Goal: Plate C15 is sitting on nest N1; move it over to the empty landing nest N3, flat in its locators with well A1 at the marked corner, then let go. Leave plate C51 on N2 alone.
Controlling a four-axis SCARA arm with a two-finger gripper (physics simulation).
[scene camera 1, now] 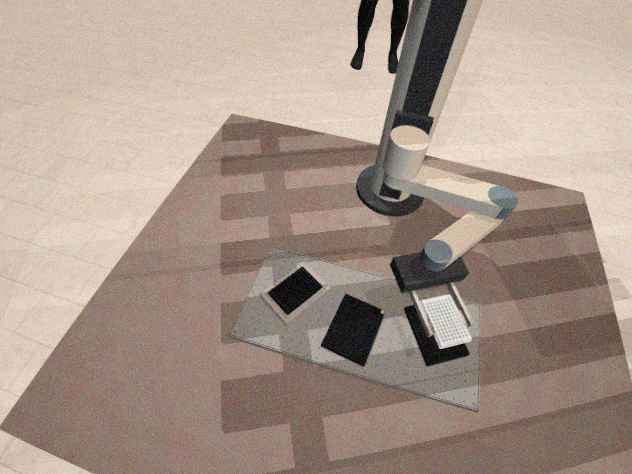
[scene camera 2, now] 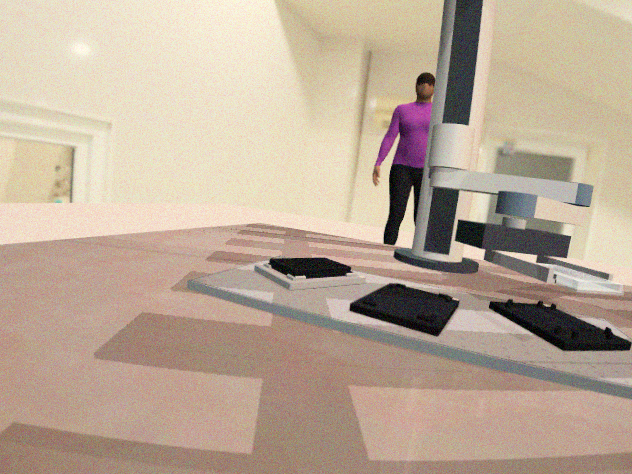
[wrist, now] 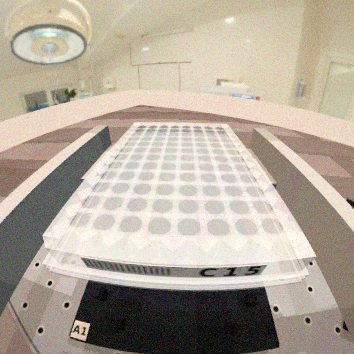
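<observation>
Plate C15 (scene camera 1: 445, 321) (scene camera 2: 587, 281) (wrist: 165, 200), a clear-white well plate with its label facing the wrist camera, is held level between my gripper's (scene camera 1: 450, 330) (scene camera 2: 581, 278) (wrist: 179, 137) two long fingers. It hangs above the black right-hand nest N1 (scene camera 1: 433, 355) (scene camera 2: 561, 326) (wrist: 185, 320), clear of its locators. N1's A1 tag (wrist: 80, 330) shows at its near left corner. The middle black nest (scene camera 1: 353, 329) (scene camera 2: 405, 308) is empty, with a small pale corner mark. At the left, a black plate-like slab (scene camera 1: 296, 289) (scene camera 2: 309, 266) sits on a light base (scene camera 1: 278, 309) (scene camera 2: 326, 282). N2, N3 and C51 labels are unreadable.
The nests stand on a grey perforated board (scene camera 1: 395, 357) (scene camera 2: 474, 352) on a brown striped surface. The arm's column (scene camera 1: 433, 56) (scene camera 2: 462, 66) rises behind the board. A person (scene camera 1: 397, 30) (scene camera 2: 410, 137) stands behind the column.
</observation>
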